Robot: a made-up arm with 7 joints.
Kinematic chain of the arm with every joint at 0, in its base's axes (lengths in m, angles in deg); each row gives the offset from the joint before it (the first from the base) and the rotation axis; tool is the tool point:
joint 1: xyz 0 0 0.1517 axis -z
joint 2: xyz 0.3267 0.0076 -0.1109 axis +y
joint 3: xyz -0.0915 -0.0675 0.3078 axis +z
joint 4: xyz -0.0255 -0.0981 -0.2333 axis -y
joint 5: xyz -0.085 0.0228 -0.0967 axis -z
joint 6: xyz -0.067 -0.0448 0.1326 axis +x
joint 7: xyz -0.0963 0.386 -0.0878 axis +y
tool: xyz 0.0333 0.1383 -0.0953
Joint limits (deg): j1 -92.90..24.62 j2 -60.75..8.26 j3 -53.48..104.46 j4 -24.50..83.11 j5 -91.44..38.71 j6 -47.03..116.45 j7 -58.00..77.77
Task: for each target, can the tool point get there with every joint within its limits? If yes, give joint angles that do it. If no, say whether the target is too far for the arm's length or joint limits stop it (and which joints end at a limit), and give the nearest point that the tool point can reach.
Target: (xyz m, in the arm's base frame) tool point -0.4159 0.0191 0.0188
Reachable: yes | joints -13.51 -52.80 -5.67 13.40 28.30 89.92 61.24
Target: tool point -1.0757 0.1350 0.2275
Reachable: no: joint limits stop it (at a limit: joint 1, joint 2, joint 3, joint 7) | nearest point -0.5550 0.1236 0.1935 | short by 0.522 m
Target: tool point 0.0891 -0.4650 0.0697
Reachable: yes | joints -36.47 -38.26 86.23 28.84 1.97 61.93 -12.83
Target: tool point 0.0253 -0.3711 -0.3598
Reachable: yes | joints -9.55 -47.15 74.00 68.19 -0.10 52.38 3.80
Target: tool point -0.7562 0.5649 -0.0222
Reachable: no: joint limits stop it (at a limit: joint 1, joint 2, joint 3, joint 7) | nearest point -0.4894 0.4395 -0.0631 | short by 0.298 m
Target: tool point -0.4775 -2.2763 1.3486
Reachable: no: too far | nearest point 0.0049 -0.7610 0.4647 | short by 1.819 m
